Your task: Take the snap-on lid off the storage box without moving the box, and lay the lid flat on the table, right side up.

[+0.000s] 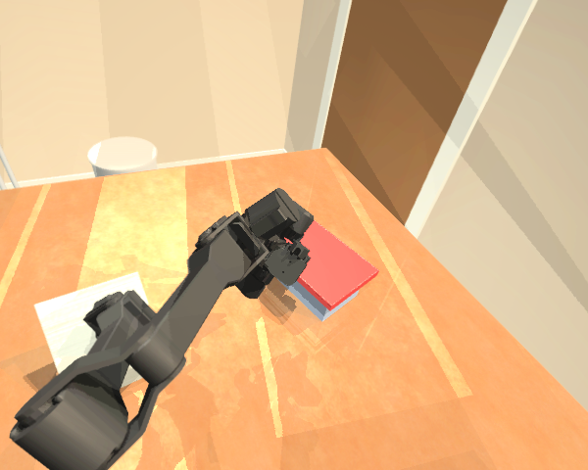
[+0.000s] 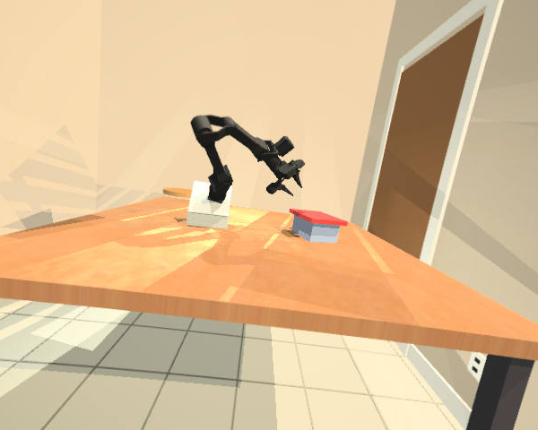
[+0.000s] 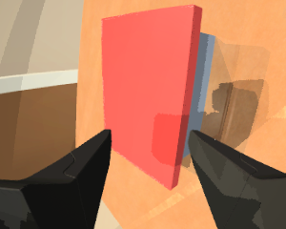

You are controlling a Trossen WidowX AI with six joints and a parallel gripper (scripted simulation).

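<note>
Right now my gripper tip is 110 mm short of the lid, 60 mm to the right of it and 100 mm above it. From my gripper tip the other things lie so: storage box 110 mm ahead, 60 mm to the left, 150 mm below.
</note>
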